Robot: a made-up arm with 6 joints.
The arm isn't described. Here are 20 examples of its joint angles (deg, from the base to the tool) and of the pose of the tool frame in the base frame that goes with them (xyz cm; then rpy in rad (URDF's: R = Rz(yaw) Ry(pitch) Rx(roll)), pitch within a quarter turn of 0, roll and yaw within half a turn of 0).
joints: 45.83 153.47 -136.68 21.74 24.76 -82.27
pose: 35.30 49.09 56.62 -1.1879 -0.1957 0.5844
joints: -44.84 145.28 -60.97 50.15 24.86 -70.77
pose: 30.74 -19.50 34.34 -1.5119 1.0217 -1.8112
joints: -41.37 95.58 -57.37 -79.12 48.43 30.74
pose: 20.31 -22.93 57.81 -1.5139 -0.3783 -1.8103
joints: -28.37 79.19 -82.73 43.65 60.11 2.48
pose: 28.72 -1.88 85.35 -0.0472 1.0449 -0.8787
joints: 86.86 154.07 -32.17 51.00 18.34 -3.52
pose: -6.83 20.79 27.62 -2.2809 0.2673 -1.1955
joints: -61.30 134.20 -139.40 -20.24 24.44 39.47
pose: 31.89 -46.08 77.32 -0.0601 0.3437 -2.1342
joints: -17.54 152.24 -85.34 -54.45 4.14 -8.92
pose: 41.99 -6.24 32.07 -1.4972 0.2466 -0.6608
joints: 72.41 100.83 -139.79 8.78 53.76 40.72
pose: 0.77 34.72 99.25 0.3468 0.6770 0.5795
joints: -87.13 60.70 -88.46 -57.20 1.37 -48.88
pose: 4.73 -18.41 93.71 -2.8594 -1.2706 -0.5028
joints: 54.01 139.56 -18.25 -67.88 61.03 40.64
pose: 5.40 3.51 42.24 -2.8416 0.0365 -0.3271
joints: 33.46 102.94 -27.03 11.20 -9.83 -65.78
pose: 18.54 21.08 47.70 -1.3870 0.2271 0.1341
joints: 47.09 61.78 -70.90 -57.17 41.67 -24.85
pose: 14.22 16.47 78.73 -1.4951 -0.7127 0.1211
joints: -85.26 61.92 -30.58 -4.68 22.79 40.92
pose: 7.86 -21.63 63.24 -0.6341 0.8278 -2.9330
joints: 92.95 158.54 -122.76 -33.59 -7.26 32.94
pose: -14.26 60.68 47.21 -0.4157 0.2357 0.7795
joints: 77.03 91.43 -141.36 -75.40 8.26 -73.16
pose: 3.15 25.18 106.02 2.4372 -0.9153 2.6673
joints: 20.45 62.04 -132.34 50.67 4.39 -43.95
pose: -11.99 2.15 111.64 1.1182 -0.6882 -0.8994
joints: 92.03 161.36 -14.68 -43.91 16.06 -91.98
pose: -3.53 2.31 38.99 0.0710 0.9034 -2.3469
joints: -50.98 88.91 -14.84 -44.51 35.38 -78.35
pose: 5.17 -7.37 47.71 -2.1367 0.9353 -0.7084
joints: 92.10 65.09 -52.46 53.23 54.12 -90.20
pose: -13.61 20.19 74.58 -0.7245 0.1245 1.6895
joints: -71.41 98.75 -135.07 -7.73 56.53 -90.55
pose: 13.32 -29.41 92.16 -1.8360 -0.6106 -1.1905
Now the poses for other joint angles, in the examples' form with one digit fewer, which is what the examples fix.
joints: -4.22 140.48 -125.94 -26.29 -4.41 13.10
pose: 58.5 5.4 67.0 -0.314 -0.162 -0.889
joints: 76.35 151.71 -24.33 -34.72 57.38 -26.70
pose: -1.7 6.5 42.2 2.541 0.682 -0.583
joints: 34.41 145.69 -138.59 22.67 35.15 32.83
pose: 43.7 41.6 67.7 -0.042 1.098 -0.337
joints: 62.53 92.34 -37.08 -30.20 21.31 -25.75
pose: 5.1 25.2 51.5 -1.573 0.278 0.523
